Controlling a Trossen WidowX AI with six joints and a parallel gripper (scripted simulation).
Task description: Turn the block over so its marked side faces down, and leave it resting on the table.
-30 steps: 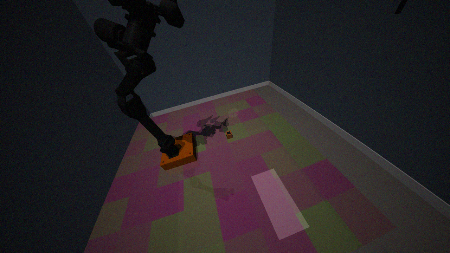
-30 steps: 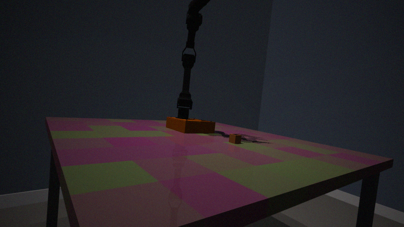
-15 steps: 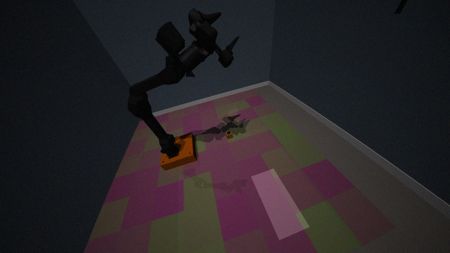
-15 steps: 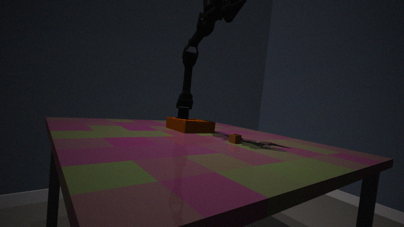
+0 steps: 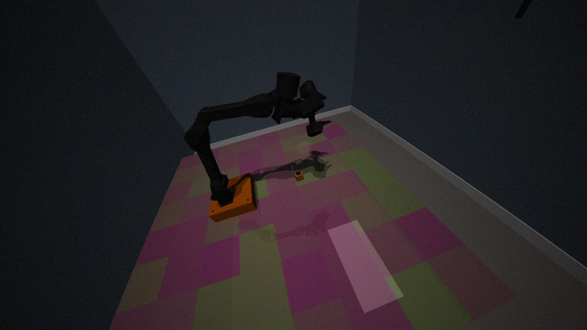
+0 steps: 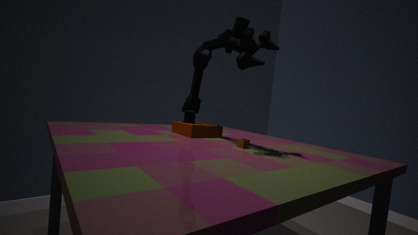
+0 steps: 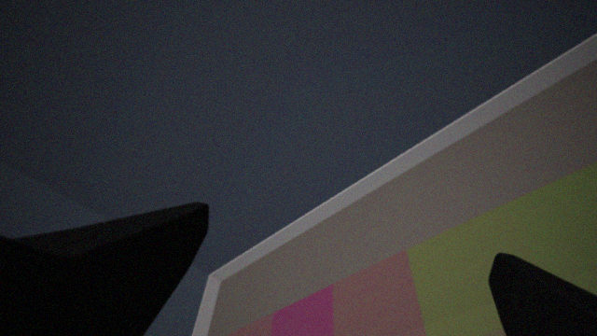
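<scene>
Now: gripper tip 15 cm past the orange block, 7 cm to the right of it and 36 cm above it.
</scene>
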